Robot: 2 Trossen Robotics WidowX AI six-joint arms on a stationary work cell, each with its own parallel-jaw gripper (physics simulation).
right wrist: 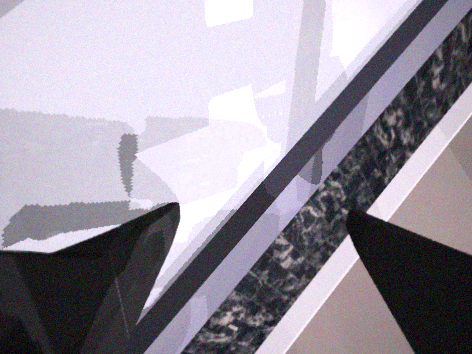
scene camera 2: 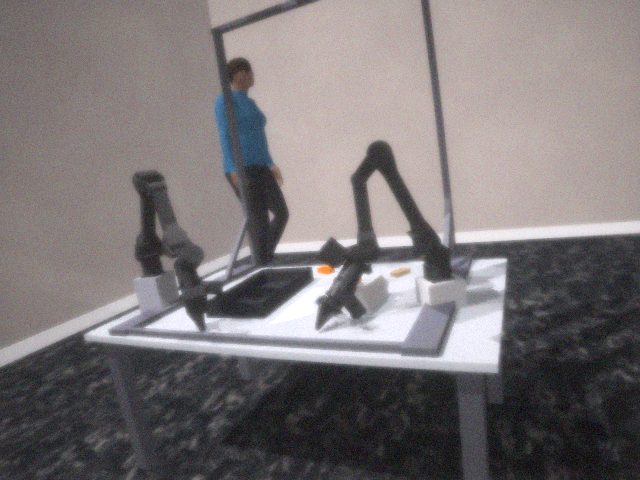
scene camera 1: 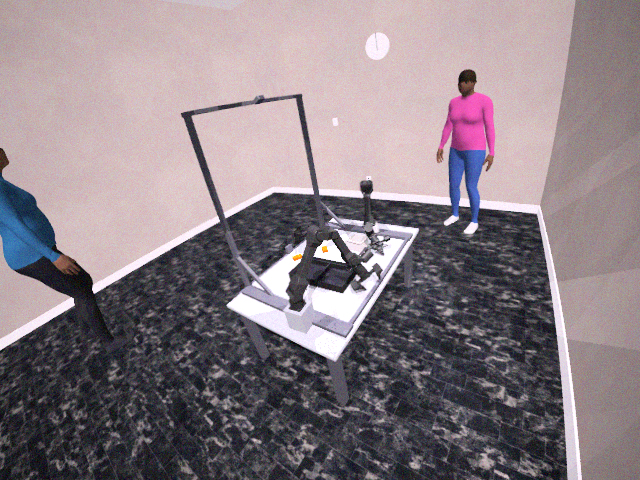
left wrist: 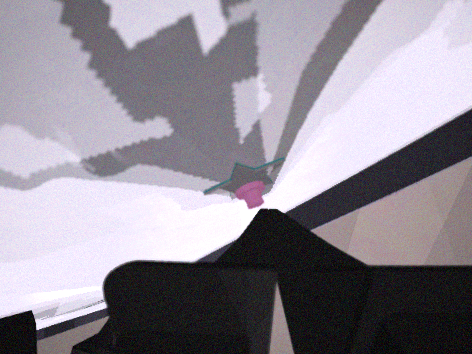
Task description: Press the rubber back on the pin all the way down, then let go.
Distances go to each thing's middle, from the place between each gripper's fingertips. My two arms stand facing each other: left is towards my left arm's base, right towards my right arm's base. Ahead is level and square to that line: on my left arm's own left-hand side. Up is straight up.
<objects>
My right hand is 33 cm past the black tray (scene camera 2: 258,296) and 1 cm to the right of it. The rest, counted from my right hand: teal and grey pin (left wrist: 241,175): 33 cm to the left, 7 cm behind, 2 cm below.
I see the teal and grey pin 3 cm behind my left hand and 2 cm to the left of it. The rest, counted from my left hand: black tray 30 cm to the right, 29 cm behind, 2 cm above.
</objects>
